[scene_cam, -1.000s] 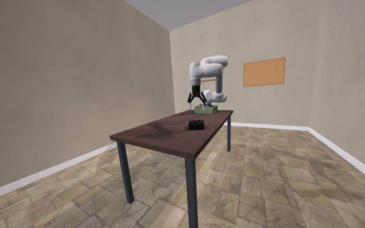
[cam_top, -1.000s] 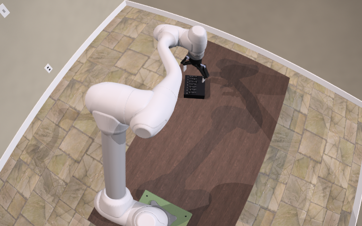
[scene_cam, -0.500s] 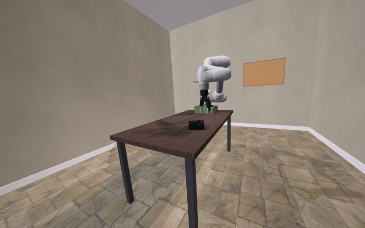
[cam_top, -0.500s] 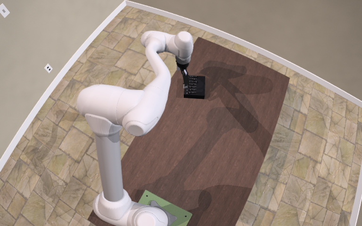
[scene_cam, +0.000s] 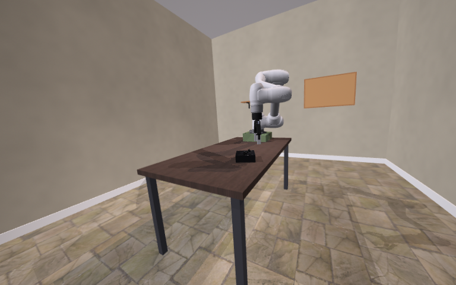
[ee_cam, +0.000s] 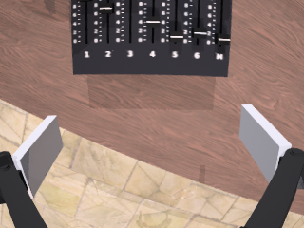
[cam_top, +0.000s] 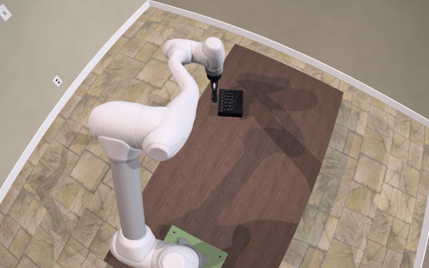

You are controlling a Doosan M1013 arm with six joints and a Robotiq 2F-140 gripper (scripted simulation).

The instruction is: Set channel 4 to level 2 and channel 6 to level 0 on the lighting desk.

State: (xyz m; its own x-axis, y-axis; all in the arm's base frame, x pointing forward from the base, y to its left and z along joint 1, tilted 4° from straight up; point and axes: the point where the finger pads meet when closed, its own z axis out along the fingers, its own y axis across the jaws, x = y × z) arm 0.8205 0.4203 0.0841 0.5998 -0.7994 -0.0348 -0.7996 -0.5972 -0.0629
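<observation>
My gripper is now 4 cm short of the channel 4 fader cap, 7 cm to the left of it and 8 cm above it. Also, from my hand: channel 5 fader cap (1 cm ahead, 7 cm to the right, 8 cm below); then channel 6 fader cap (8 cm to the right, 8 cm below).
</observation>
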